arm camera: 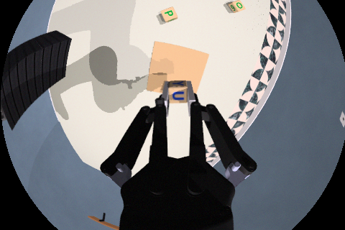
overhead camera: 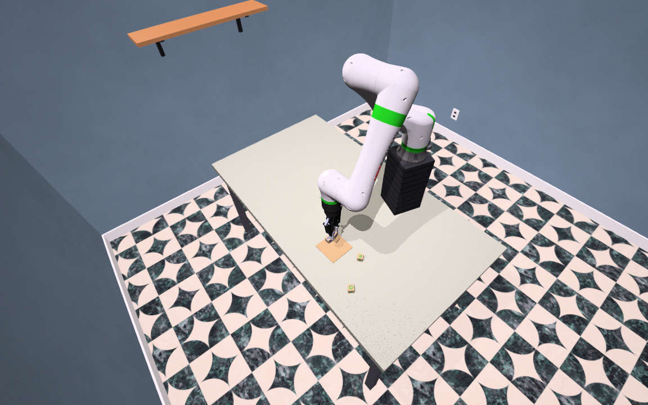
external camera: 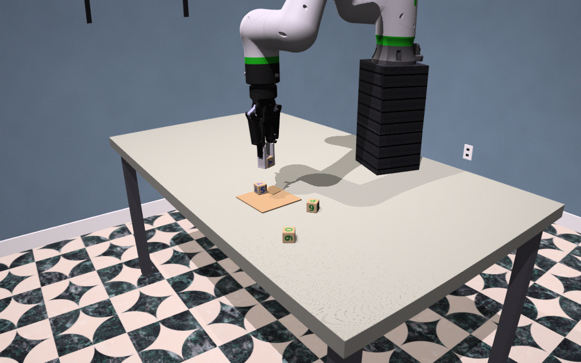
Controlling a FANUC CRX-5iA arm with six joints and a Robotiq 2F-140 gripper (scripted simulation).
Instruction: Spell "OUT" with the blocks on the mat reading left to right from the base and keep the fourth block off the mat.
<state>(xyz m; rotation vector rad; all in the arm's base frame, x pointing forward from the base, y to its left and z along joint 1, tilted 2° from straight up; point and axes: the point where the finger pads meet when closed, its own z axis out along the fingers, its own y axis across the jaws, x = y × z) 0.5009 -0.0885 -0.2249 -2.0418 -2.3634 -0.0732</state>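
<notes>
Now: hand 14 cm above the tan mat. Also, from my hand: wooden block 13 cm ahead, 22 cm to the left, 12 cm below.
</notes>
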